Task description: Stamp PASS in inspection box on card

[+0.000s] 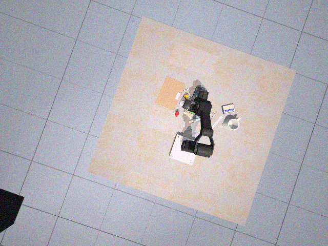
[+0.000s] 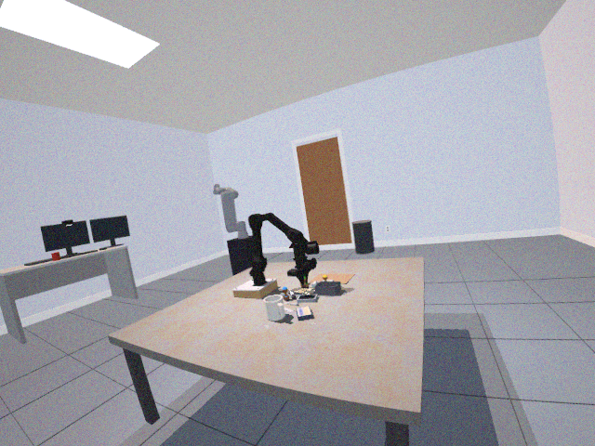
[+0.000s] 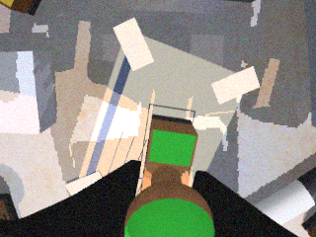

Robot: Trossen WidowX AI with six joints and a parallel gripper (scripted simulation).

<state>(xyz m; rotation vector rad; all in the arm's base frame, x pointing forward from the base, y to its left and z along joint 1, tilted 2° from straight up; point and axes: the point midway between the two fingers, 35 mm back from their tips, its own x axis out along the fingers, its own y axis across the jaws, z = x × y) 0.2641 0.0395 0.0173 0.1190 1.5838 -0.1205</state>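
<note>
The cream card is 4 cm below my gripper tip. From my gripper tip the other things lie so: red-knobbed stamp (6 cm behind, 11 cm to the left, 2 cm below); then yellow-knobbed stamp (8 cm ahead, 8 cm to the left, 2 cm below); then white marker (4 cm behind, 7 cm to the right, 3 cm below).
</note>
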